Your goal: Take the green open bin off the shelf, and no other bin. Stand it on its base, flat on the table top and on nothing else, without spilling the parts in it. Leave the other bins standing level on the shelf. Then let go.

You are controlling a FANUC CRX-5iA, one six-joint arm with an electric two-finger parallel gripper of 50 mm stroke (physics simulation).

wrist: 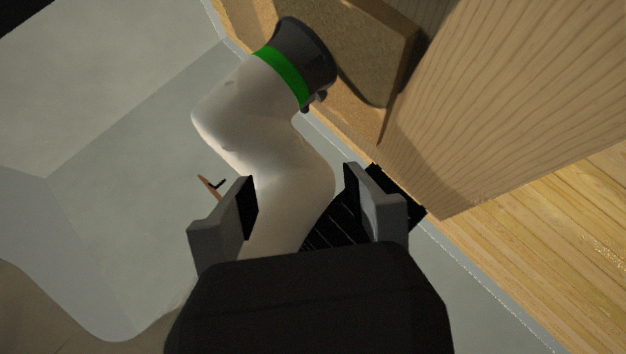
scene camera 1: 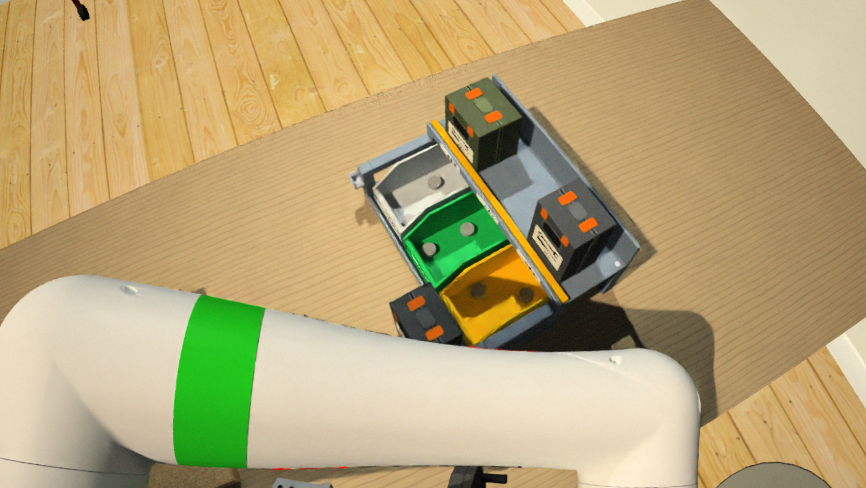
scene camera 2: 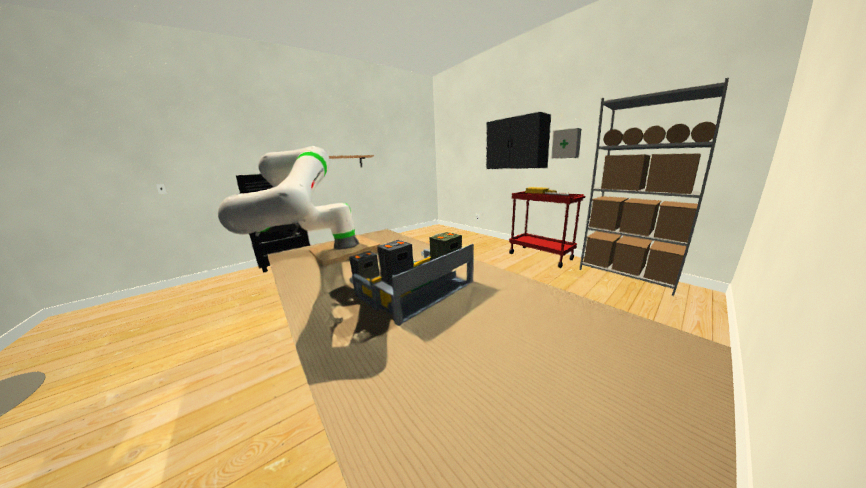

Scene:
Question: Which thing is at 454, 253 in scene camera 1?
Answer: A green bin.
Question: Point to a yellow bar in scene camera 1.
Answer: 520, 238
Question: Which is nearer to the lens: the grey bin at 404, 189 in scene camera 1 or the dark case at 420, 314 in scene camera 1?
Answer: The dark case.

